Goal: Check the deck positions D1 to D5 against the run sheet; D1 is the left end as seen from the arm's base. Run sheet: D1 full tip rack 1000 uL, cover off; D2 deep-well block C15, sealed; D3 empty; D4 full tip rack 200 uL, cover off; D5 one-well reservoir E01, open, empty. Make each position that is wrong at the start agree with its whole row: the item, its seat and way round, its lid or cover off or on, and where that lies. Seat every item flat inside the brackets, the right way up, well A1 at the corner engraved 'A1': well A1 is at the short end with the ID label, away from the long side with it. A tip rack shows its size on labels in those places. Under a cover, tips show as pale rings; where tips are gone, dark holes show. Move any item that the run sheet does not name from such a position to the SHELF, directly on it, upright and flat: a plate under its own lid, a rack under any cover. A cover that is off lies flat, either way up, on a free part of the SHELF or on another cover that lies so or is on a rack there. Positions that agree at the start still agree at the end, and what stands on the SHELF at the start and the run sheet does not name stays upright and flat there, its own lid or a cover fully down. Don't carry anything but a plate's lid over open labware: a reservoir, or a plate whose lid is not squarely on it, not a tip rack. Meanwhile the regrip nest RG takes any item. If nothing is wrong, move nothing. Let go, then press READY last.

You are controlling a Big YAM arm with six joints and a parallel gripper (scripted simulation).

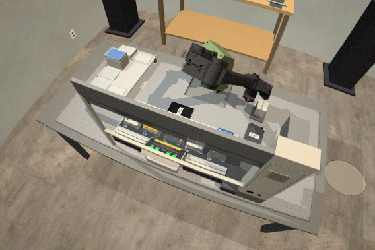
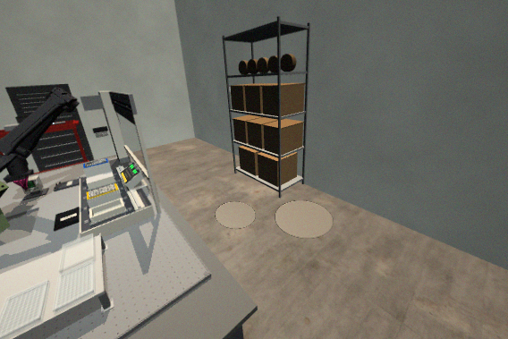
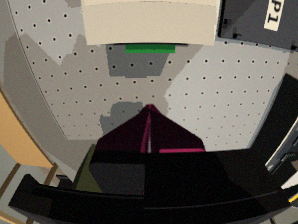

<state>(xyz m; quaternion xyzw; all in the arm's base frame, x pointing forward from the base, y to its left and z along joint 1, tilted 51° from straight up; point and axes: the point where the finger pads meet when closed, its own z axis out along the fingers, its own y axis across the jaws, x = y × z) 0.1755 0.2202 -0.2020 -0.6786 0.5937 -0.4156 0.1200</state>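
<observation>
Now: the button box 70 mm to the left of my hand, 20 mm below it and 10 mm ahead of it. The rest, counted from my hand: yellow-labelled tip rack: 430 mm to the right, 340 mm ahead, 20 mm above; then blue-labelled rack: 340 mm ahead, 60 mm to the right, 40 mm above; then black regrip nest: 360 mm to the right, 170 mm ahead, 80 mm below.
</observation>
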